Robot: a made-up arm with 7 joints. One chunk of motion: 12 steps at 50 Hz.
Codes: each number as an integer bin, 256 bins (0 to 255) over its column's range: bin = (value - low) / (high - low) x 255, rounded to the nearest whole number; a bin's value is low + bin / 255 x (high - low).
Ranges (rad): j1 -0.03..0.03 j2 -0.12..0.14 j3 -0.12..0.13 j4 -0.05..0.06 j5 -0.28..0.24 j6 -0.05..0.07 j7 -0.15..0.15
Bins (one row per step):
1: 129 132 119 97 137 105 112
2: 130 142 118 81 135 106 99
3: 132 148 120 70 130 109 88
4: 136 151 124 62 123 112 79
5: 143 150 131 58 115 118 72
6: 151 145 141 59 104 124 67
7: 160 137 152 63 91 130 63
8: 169 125 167 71 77 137 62
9: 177 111 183 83 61 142 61
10: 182 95 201 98 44 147 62
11: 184 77 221 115 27 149 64
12: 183 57 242 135 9 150 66
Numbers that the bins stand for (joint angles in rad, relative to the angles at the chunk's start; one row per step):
1: 0.0004 0.0146 -0.0033 -0.0082 -0.0006 -0.0006 -0.0182
2: 0.0006 0.0248 -0.0043 -0.0151 -0.0047 -0.0001 -0.0335
3: 0.0011 0.0309 -0.0024 -0.0198 -0.0149 0.0013 -0.0465
4: 0.0020 0.0340 0.0016 -0.0233 -0.0292 0.0027 -0.0571
5: 0.0036 0.0329 0.0084 -0.0250 -0.0455 0.0055 -0.0653
6: 0.0055 0.0278 0.0182 -0.0245 -0.0679 0.0084 -0.0712
7: 0.0076 0.0197 0.0290 -0.0228 -0.0944 0.0112 -0.0759
8: 0.0098 0.0075 0.0437 -0.0194 -0.1230 0.0145 -0.0771
9: 0.0116 -0.0068 0.0594 -0.0142 -0.1556 0.0168 -0.0782
10: 0.0128 -0.0231 0.0771 -0.0077 -0.1903 0.0192 -0.0771
11: 0.0133 -0.0415 0.0967 -0.0004 -0.2249 0.0201 -0.0747
12: 0.0131 -0.0619 0.1173 0.0082 -0.2616 0.0206 -0.0724

